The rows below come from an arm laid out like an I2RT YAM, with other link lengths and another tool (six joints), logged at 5 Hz.
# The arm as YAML. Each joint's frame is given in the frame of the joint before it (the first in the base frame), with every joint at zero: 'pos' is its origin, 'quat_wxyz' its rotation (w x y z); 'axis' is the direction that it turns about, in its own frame. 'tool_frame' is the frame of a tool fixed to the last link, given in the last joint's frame.
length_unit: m
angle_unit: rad
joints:
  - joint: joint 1
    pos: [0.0, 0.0, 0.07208]
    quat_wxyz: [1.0, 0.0, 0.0, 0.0]
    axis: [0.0, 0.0, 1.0]
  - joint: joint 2
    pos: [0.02, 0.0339, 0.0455]
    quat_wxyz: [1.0, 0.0, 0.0, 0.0]
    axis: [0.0, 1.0, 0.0]
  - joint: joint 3
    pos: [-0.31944, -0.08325, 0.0]
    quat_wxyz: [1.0, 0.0, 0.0, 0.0]
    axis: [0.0, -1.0, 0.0]
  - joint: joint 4
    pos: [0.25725, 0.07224, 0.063]
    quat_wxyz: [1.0, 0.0, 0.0, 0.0]
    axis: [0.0, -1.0, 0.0]
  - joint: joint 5
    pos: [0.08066, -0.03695, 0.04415]
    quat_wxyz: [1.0, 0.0, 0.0, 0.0]
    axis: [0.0, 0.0, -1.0]
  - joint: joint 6
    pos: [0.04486, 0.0, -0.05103]
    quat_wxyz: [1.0, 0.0, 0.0, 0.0]
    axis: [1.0, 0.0, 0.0]
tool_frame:
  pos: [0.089, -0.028, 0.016]
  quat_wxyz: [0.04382, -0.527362, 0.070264, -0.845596]
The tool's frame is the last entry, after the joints.
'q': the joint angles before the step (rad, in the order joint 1, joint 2, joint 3, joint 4, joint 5, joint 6). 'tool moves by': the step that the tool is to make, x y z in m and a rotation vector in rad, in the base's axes. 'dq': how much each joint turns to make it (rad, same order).
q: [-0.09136 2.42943 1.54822 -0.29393 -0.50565 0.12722]
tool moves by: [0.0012 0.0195 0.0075 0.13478 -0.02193 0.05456]
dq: [0.00150 -0.00010 -0.00010 0.01257 -0.14611 0.00532]
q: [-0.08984 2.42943 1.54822 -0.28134 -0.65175 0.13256]
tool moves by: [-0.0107 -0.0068 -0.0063 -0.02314 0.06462 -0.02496]
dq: [-0.00617 -0.00022 0.00065 -0.05814 0.03393 0.00832]
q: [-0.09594 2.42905 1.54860 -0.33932 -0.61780 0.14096]
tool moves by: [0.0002 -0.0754 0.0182 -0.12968 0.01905 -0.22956]
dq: [-0.09263 -0.04404 0.01203 -0.00951 0.17208 0.09239]
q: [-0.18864 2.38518 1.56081 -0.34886 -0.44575 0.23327]
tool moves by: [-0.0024 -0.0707 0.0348 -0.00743 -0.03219 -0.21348]
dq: [-0.11106 -0.04805 0.03871 -0.01163 0.04270 0.10218]
